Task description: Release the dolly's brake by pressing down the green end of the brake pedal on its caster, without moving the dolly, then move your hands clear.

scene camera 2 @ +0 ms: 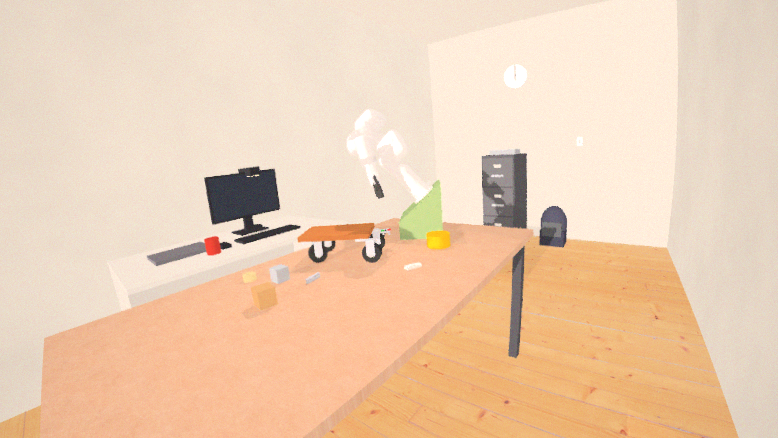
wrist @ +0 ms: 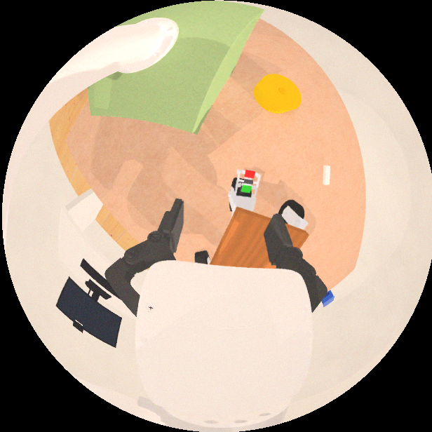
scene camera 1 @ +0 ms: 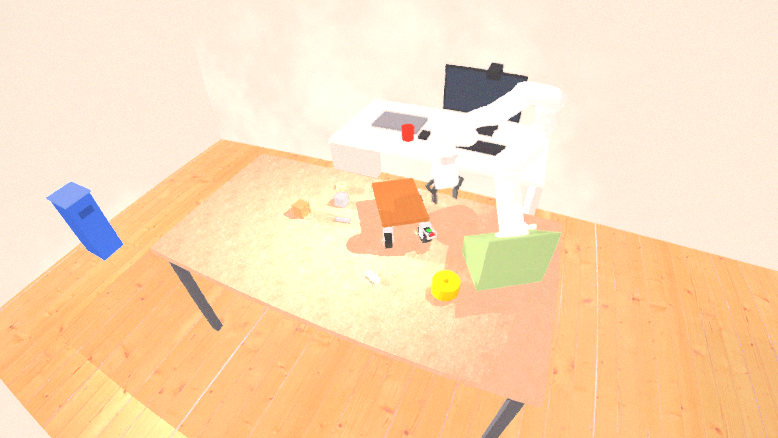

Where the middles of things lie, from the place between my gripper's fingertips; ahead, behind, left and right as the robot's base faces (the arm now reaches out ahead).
Right now my hand is 19 cm above the caster (wrist: pixel 246 202), 7 cm short of it and 1 cm to the right of it. Also, from my hand: dolly (scene camera 1: pixel 399 202) 20 cm ahead, 18 cm below, 6 cm to the right; yellow cylinder (scene camera 1: pixel 445 284) 25 cm to the left, 21 cm below, 8 cm behind.
